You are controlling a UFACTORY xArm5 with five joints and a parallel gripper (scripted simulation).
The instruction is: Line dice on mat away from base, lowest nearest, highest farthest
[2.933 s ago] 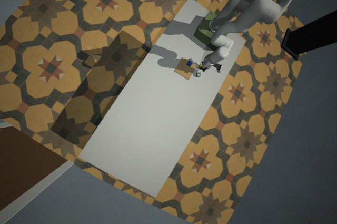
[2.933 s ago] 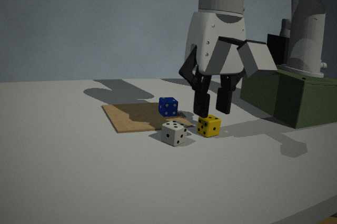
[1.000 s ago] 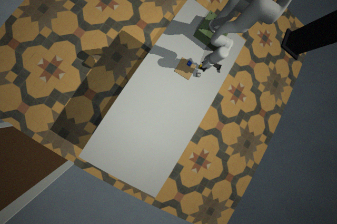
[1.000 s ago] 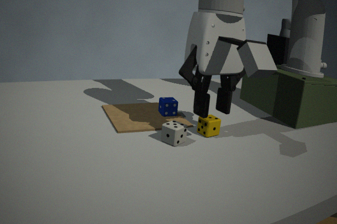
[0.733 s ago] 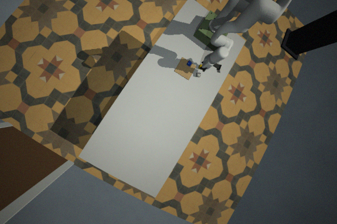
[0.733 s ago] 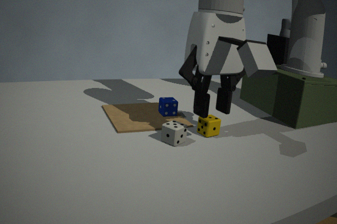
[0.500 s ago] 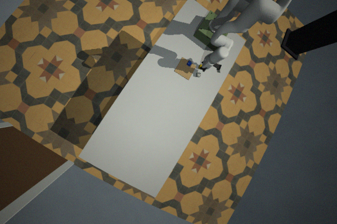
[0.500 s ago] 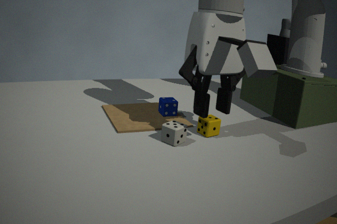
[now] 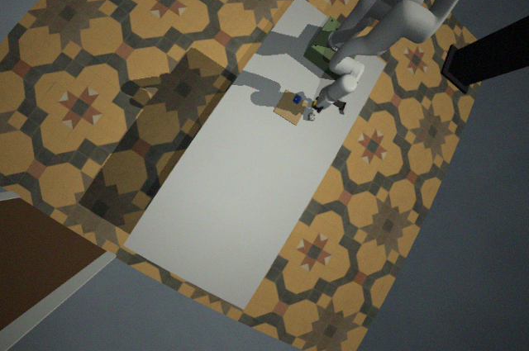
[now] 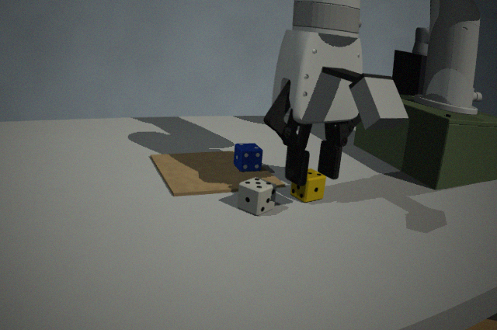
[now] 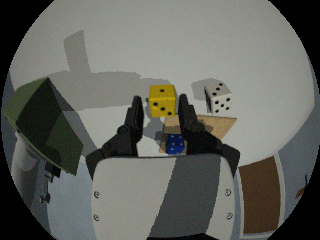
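My hand is 30 mm above the yellow die. The rest, counted from my hand: white die: 80 mm ahead, 10 mm to the left, 30 mm below; then blue die: 40 mm ahead, 100 mm to the right, 20 mm below; then tan mat: 80 mm ahead, 110 mm to the right, 40 mm below.
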